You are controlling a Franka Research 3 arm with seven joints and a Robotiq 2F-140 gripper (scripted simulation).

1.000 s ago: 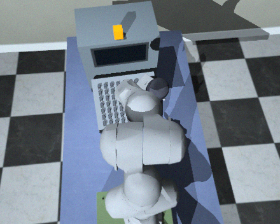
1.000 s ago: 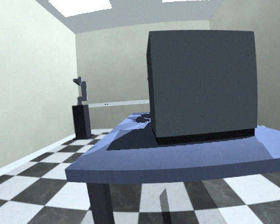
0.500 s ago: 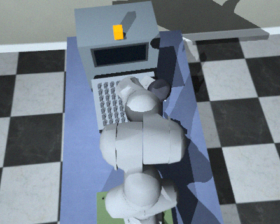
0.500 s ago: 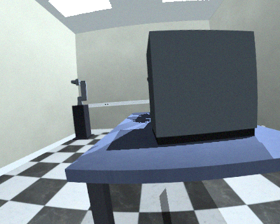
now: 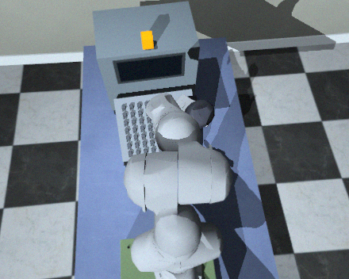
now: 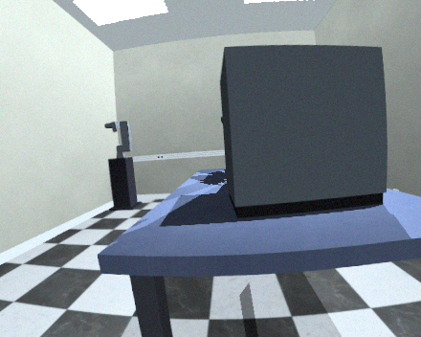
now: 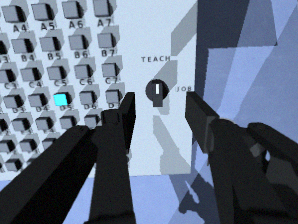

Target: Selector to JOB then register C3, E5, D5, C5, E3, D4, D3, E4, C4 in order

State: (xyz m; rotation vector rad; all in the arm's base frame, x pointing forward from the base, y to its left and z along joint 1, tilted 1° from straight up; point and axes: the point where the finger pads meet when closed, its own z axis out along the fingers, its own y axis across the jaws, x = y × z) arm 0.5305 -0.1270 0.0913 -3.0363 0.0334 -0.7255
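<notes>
My hand is 7 cm above the black selector knob and 4 cm short of it. Round my hand: sloped keypad: 12 cm below, 11 cm to the left, 6 cm ahead.
</notes>
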